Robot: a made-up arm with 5 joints.
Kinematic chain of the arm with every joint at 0, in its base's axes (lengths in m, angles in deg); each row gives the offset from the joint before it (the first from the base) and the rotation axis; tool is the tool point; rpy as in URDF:
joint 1: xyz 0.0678 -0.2 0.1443 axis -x
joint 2: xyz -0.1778 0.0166 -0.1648 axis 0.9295 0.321 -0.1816
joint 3: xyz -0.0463 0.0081 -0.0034 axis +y
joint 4: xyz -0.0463 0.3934 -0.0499 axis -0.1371 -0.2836 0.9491
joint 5: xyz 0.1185 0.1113 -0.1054 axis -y
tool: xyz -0.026 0.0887 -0.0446 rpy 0 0 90
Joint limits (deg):
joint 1: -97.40..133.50
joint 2: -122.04..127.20
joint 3: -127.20..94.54
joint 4: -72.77..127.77
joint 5: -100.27..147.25
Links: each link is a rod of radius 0.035 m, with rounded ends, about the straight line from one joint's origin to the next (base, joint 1, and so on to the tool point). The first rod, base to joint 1, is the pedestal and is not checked.
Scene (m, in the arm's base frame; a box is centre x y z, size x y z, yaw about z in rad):
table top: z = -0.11
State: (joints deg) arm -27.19 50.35 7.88 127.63 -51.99
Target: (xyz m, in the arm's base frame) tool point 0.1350 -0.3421 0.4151
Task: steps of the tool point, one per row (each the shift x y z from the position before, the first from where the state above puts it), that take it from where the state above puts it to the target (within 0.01 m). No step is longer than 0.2 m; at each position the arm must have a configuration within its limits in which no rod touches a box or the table.
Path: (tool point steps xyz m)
1: 0.0739 -0.0870 0.0903
2: 0.0841 -0.1119 0.0549
3: 0.0908 -0.1239 0.0090
4: 0.0926 -0.1181 -0.0413
5: 0.0890 -0.0931 -0.0885

